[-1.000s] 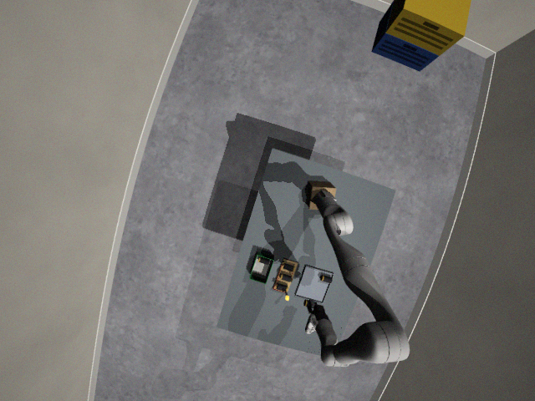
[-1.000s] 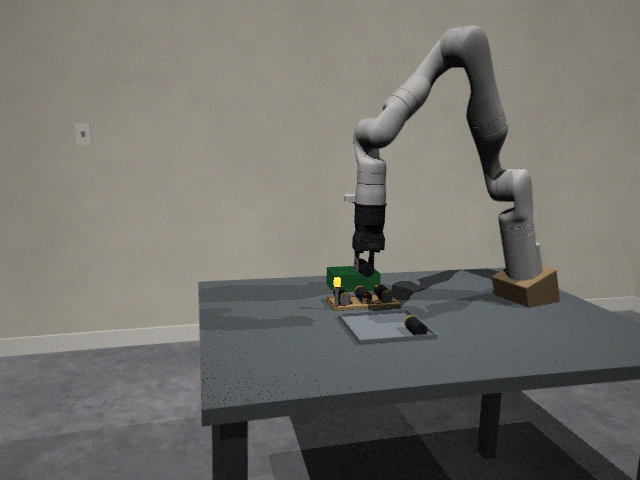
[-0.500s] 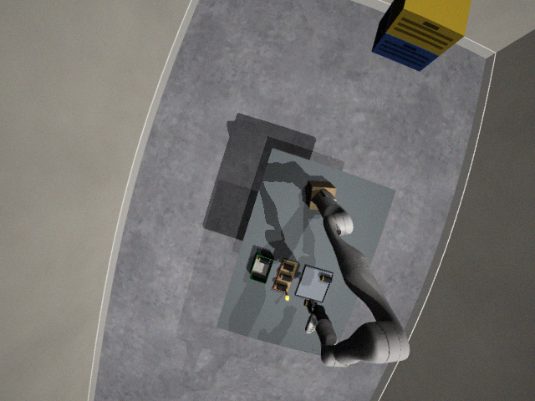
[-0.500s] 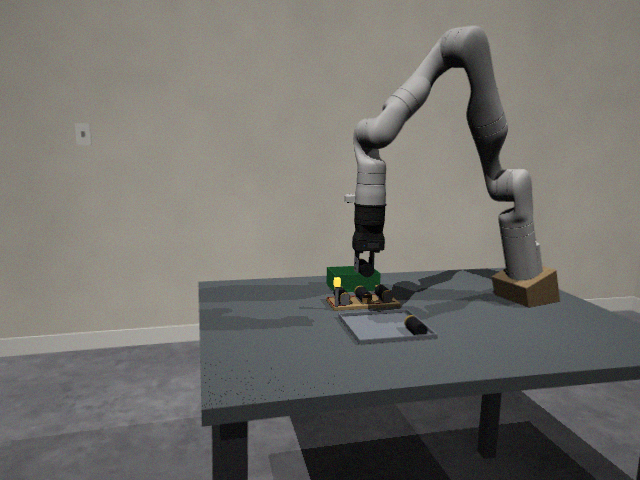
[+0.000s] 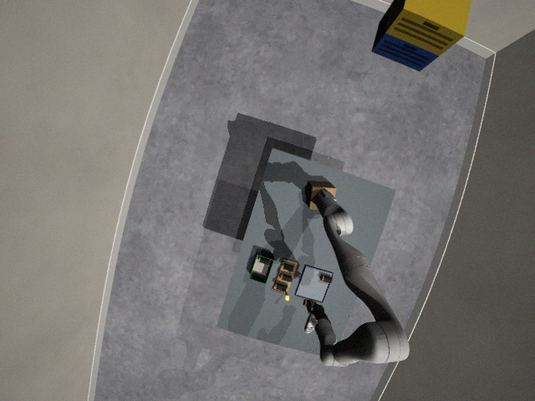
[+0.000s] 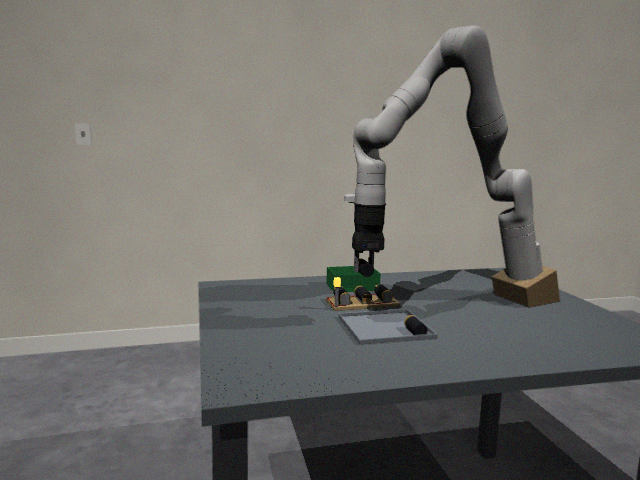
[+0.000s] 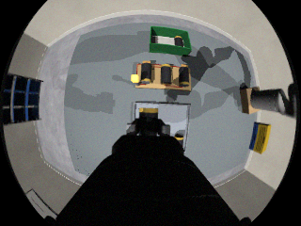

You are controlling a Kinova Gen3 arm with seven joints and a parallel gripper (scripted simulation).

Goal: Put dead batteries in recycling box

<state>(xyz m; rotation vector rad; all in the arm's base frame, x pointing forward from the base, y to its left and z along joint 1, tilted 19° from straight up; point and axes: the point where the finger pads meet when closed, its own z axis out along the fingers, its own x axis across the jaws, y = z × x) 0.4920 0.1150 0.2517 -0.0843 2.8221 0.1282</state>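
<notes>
Right now my hand is 50 mm past the green recycling box, 300 mm to the left of it and 140 mm above it. From my hand the other things lie so: grey tray: 50 mm behind, 40 mm to the left, 150 mm below.
</notes>
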